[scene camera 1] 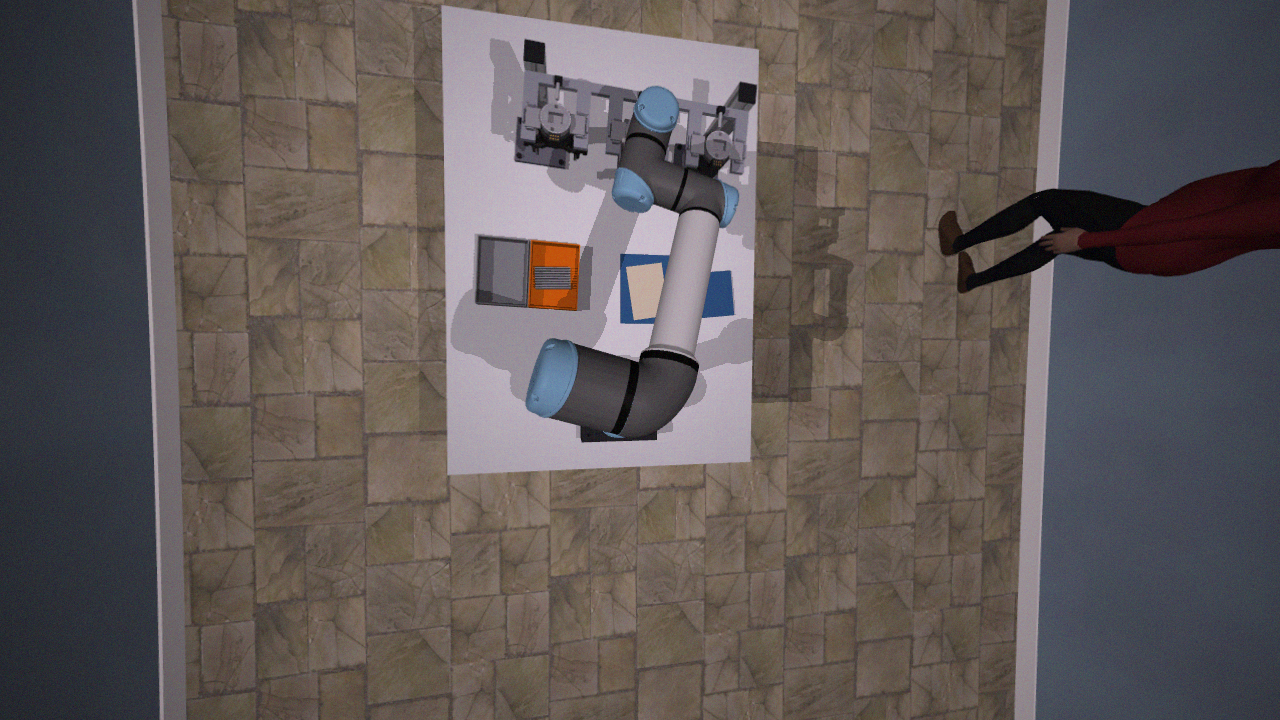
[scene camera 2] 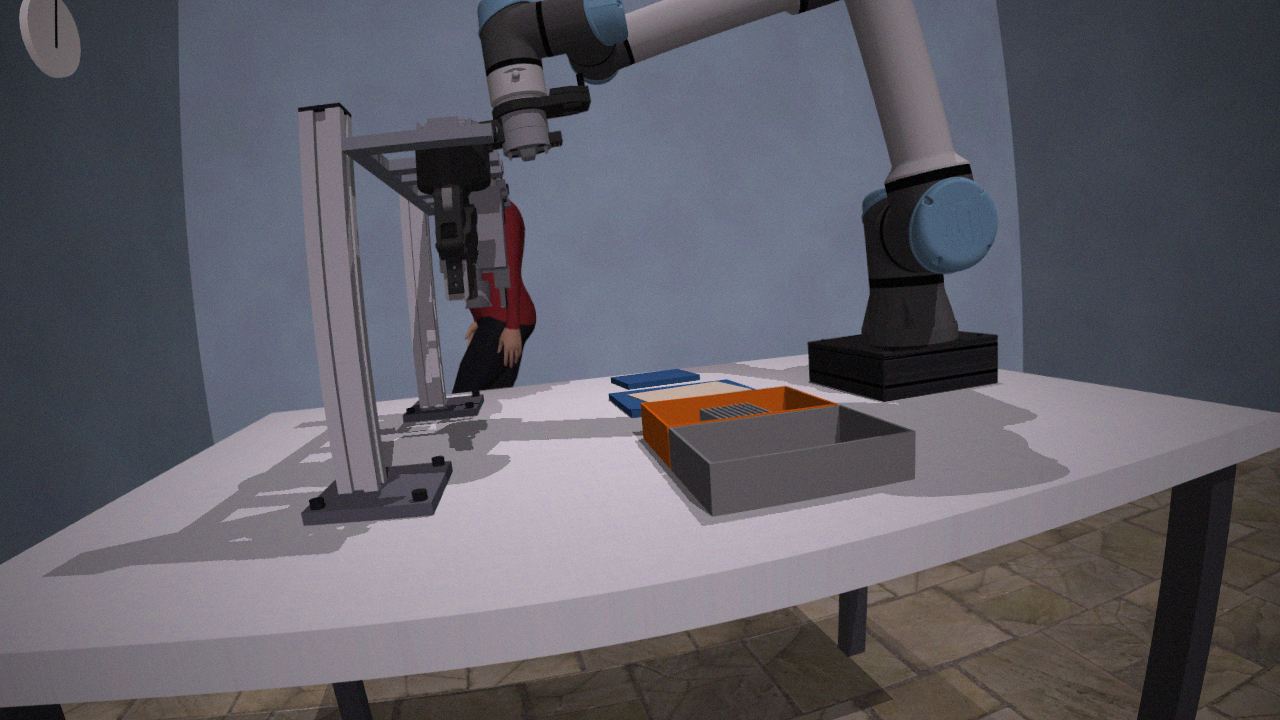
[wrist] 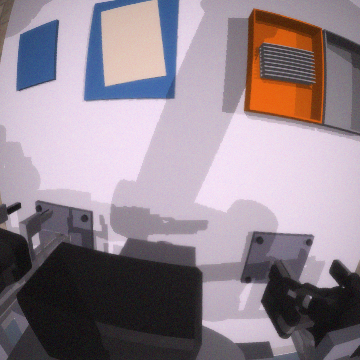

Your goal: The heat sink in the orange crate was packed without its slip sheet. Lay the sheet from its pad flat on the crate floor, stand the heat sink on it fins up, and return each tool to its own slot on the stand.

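Where they show: hand at its tool point: [scene camera 2: 527,150]; arm's base at its link origin: [scene camera 2: 909,339].
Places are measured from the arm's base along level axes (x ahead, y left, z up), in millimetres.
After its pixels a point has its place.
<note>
The silver heat sink [scene camera 1: 553,276] @(x 362, y 172, z -49 mm) [scene camera 2: 733,411] @(x 359, y 157, z -39 mm) [wrist: 287,64] @(x 364, y 167, z -37 mm) sits in the orange crate [scene camera 1: 554,300] @(x 295, y 168, z -67 mm) [scene camera 2: 656,434] @(x 456, y 181, z -48 mm) [wrist: 285,106] @(x 435, y 178, z -68 mm), its fins showing from above. The cream slip sheet [scene camera 1: 646,288] @(x 343, y -103, z -59 mm) [scene camera 2: 689,391] @(x 332, y -110, z -59 mm) [wrist: 133,45] @(x 347, y -100, z -59 mm) lies on its blue pad [scene camera 1: 623,308] @(x 280, y -35, z -61 mm) [scene camera 2: 625,405] @(x 442, y -69, z -61 mm) [wrist: 94,91] @(x 432, y -167, z -61 mm). The arm's tool changer [scene camera 2: 525,143] @(x 559, y 29, z 300 mm) is bare, with no gripper on it, beside the tool stand [scene camera 2: 331,295] @(x 762, y 223, z 128 mm) at about tool height. The black adaptive gripper [scene camera 2: 454,223] [wrist: 312,300] hangs in an end slot, fingers apart. Another tool [scene camera 1: 717,145] @(x 629, y -192, z 277 mm) hangs at the opposite end. The arm hides the middle slot from above.
A grey crate [scene camera 1: 501,268] @(x 379, y 318, z -68 mm) [scene camera 2: 819,470] @(x 368, y 379, z -47 mm) [wrist: 341,75] @(x 345, y 310, z -68 mm) adjoins the orange crate. A smaller blue block [scene camera 1: 718,293] @(x 339, y -332, z -61 mm) [scene camera 2: 655,379] @(x 345, y -281, z -61 mm) [wrist: 38,56] @(x 345, y -312, z -61 mm) lies beside the pad. A black housing [wrist: 115,295] fills the lower wrist view. A person [scene camera 1: 1190,223] stands beyond the table.
</note>
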